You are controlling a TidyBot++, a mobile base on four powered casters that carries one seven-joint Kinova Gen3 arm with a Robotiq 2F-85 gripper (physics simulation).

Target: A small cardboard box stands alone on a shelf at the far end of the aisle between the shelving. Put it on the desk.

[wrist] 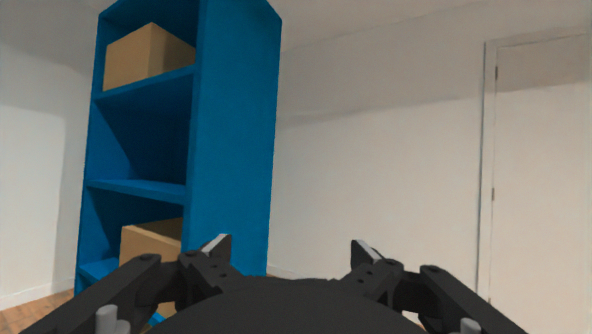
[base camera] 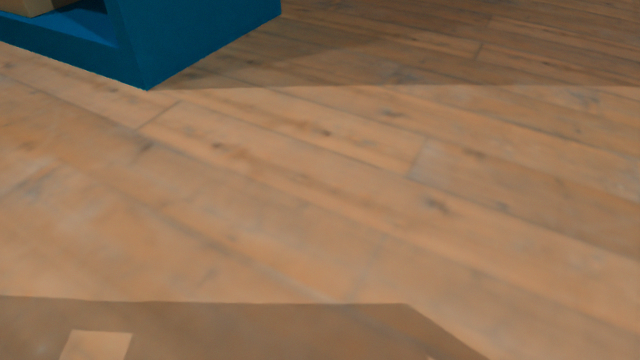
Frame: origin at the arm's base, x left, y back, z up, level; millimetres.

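Seen in the pictures: gripper, fingertip midpoint: [wrist: 291, 250].
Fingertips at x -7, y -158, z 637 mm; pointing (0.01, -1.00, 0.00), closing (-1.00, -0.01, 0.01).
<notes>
A point is followed by its place in that frame.
My gripper [wrist: 291, 250] {y -158, x -7, z 637 mm} is open, with its two fingers wide apart and nothing between them. It points level at the room. A blue shelving unit [wrist: 230, 125] {y -844, x 256, z 866 mm} [base camera: 200, 35] {y -856, x 249, z -349 mm} stands ahead to the left. A large cardboard box [wrist: 127, 60] {y -1014, x 826, z 1186 mm} sits on its upper shelf, and another cardboard box [wrist: 150, 242] {y -859, x 545, z 385 mm} sits on a lower shelf, partly behind the left finger. I cannot tell that either is the small box standing alone. The desk does not show in either view.
A pale wall [wrist: 380, 175] {y -1811, x -744, z 718 mm} stands behind the unit, with a white door [wrist: 545, 175] {y -1320, x -1593, z 773 mm} at the right. The wooden floor [base camera: 320, 200] {y -435, x 1, z -397 mm} stretches ahead of the base, and a shadow crosses it near the bottom of the base camera view. The unit's lower corner is at the upper left there.
</notes>
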